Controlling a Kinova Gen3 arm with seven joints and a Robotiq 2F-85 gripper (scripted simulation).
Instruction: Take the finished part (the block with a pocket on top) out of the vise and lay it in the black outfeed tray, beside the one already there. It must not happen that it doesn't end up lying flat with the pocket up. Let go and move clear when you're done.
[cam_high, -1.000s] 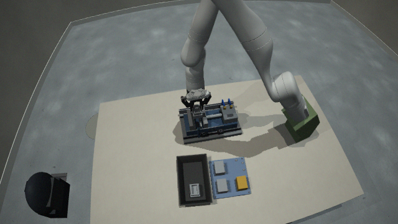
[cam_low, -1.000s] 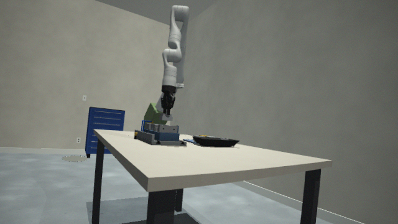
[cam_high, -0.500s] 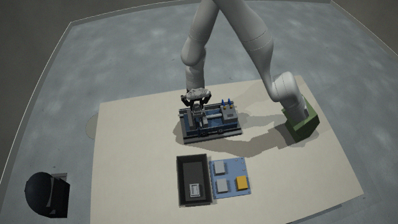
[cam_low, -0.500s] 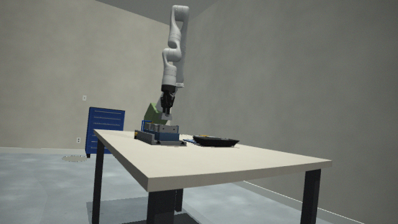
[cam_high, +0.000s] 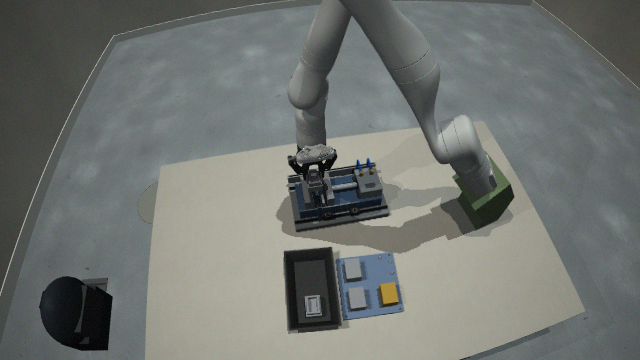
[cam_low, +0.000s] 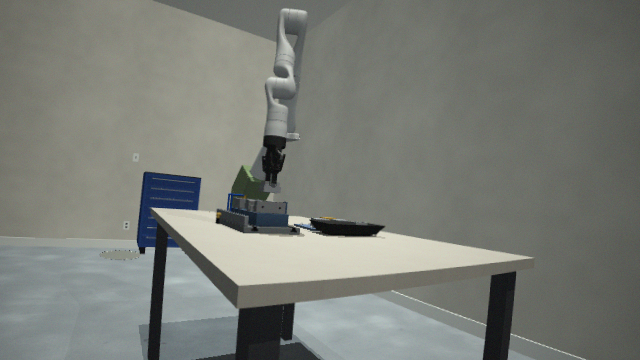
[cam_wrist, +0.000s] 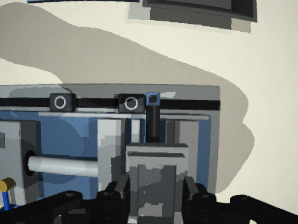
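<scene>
My gripper is now 7 cm past the blue vise, 3 cm to the left of it and 13 cm above it. Also, from my hand: yellow block 24 cm behind, 29 cm to the left, 14 cm below; then blue plate 18 cm behind, 26 cm to the left, 16 cm below.
</scene>
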